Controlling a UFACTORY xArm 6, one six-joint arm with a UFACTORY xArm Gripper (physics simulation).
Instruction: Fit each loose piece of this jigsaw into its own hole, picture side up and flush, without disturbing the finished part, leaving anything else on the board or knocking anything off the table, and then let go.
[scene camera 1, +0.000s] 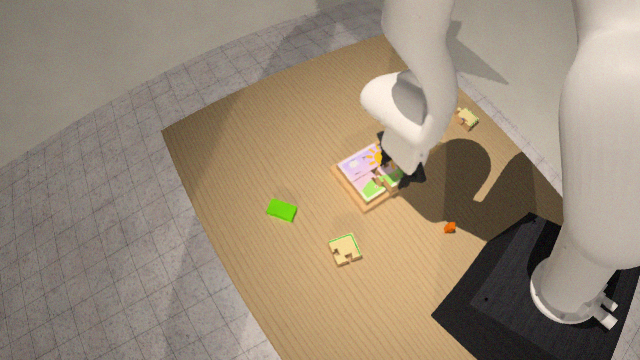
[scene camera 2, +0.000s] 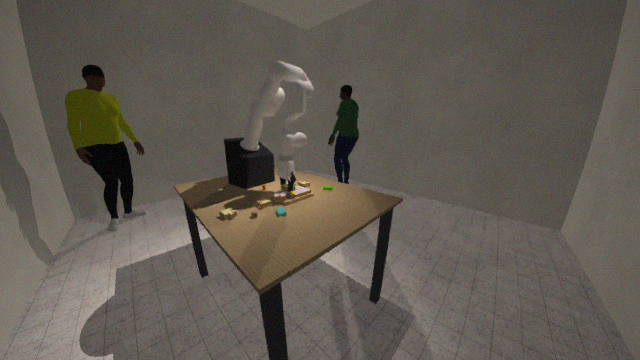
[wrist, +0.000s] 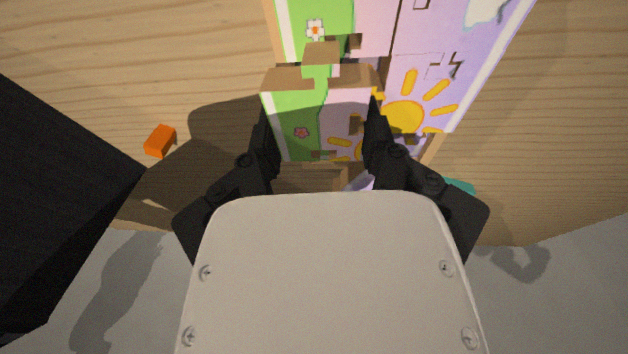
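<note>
My gripper is shut on a green-and-pink piece with a pink flower, picture side up. The piece's side walls show, standing above its neighbours over the gap beside the daisy piece; whether it touches the board is hidden. The board carries the joined sun and cloud part. One loose piece lies plain side up. Another lies near the table edge, and a pale piece lies beside the board.
A green block, an orange block, a teal block and a small tan block lie on the table. The black base stands at one edge. Two people stand beyond the table.
</note>
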